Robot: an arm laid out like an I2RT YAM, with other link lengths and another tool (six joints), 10 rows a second.
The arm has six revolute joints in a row. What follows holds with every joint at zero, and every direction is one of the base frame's. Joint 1 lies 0.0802 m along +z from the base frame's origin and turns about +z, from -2.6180 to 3.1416 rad. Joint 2 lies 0.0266 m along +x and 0.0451 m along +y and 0.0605 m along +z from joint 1 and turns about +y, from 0.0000 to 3.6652 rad. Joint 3 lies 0.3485 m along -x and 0.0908 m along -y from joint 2 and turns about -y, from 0.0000 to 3.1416 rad. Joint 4 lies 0.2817 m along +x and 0.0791 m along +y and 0.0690 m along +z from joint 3 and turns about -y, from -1.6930 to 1.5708 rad. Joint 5 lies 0.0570 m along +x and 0.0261 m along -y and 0.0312 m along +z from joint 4 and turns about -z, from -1.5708 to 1.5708 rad. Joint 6 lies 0.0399 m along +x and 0.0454 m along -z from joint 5 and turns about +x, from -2.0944 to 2.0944 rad. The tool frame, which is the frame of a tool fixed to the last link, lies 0.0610 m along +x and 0.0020 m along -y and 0.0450 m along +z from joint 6; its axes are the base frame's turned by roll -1.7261, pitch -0.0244 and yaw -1.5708 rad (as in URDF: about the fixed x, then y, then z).
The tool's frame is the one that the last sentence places.
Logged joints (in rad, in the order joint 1, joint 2, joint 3, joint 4, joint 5, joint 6), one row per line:
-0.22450 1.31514 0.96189 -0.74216 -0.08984 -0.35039
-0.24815 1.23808 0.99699 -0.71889 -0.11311 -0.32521
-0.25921 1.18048 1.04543 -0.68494 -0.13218 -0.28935
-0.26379 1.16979 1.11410 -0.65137 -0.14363 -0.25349
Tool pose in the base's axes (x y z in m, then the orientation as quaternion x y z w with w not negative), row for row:
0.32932 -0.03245 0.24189 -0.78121 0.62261 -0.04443 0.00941
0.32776 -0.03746 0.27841 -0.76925 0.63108 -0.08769 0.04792
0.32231 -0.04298 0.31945 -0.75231 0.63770 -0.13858 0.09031
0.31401 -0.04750 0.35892 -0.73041 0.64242 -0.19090 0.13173
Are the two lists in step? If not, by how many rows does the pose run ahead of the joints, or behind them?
The pose runs 2 rows behind the joints: the pose in row i belongs to the joints in row i - 2.
